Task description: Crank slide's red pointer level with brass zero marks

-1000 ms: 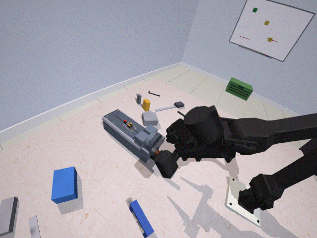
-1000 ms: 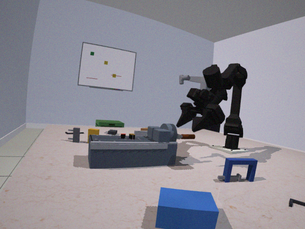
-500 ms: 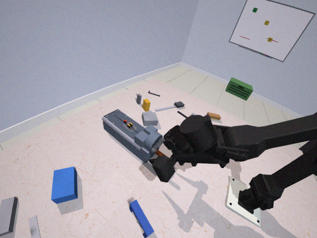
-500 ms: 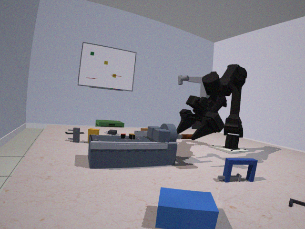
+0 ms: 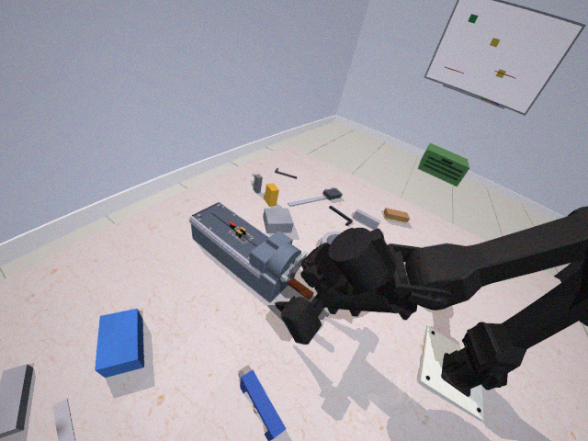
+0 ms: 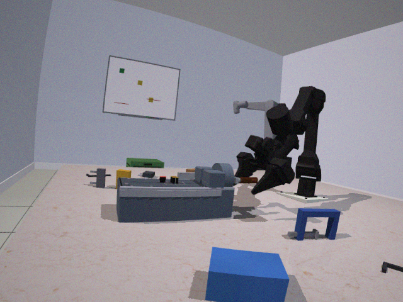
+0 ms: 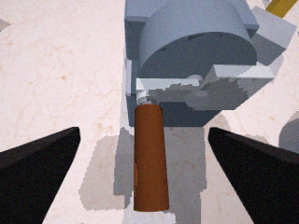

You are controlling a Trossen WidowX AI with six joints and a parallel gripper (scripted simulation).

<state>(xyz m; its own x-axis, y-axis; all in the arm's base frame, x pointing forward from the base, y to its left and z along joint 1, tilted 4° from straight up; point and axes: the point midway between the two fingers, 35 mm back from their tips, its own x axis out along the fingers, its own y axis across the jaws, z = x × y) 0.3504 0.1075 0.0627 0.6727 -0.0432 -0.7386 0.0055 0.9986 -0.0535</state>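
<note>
The red pointer lies 19 cm ahead of my gripper tip, 3 cm to the right of it and 1 cm above it. The rest, counted from my gripper tip: brown crank handle: 2 cm behind, 2 cm above; then blue bracket: 7 cm behind, 17 cm to the left, 3 cm below; then grey block: 18 cm ahead, 19 cm to the right, 5 cm below.
</note>
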